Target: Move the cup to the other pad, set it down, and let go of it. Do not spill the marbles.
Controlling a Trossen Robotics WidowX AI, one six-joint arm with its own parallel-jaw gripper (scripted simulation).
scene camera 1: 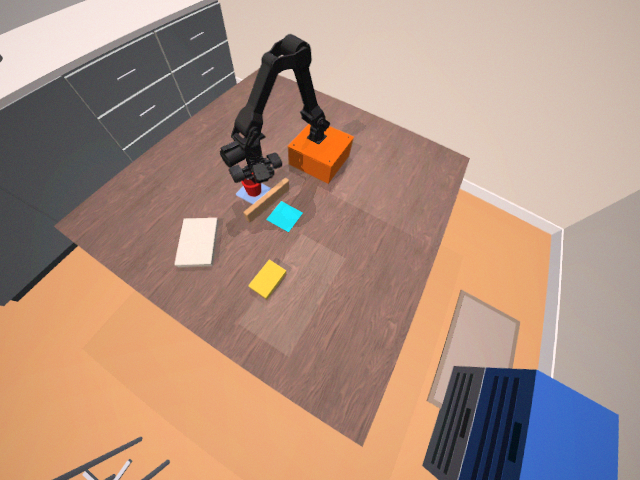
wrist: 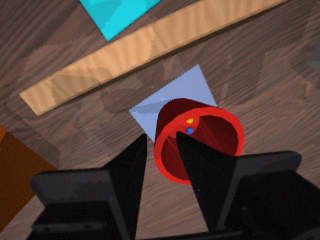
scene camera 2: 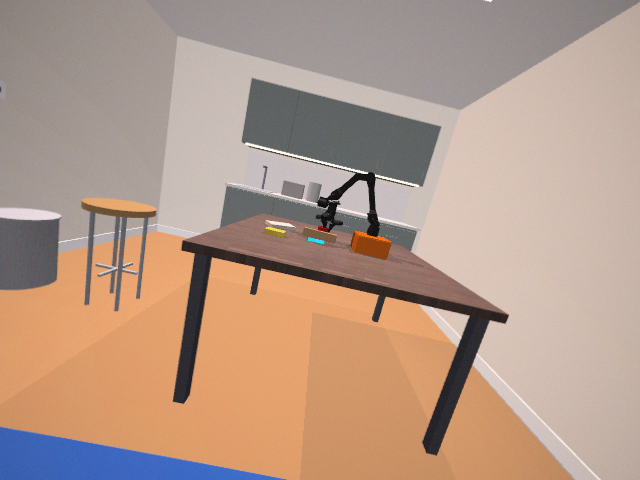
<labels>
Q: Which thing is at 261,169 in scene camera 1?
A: My gripper.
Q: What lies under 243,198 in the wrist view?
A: My gripper.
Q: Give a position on a lavender pad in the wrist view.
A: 191,84
</labels>
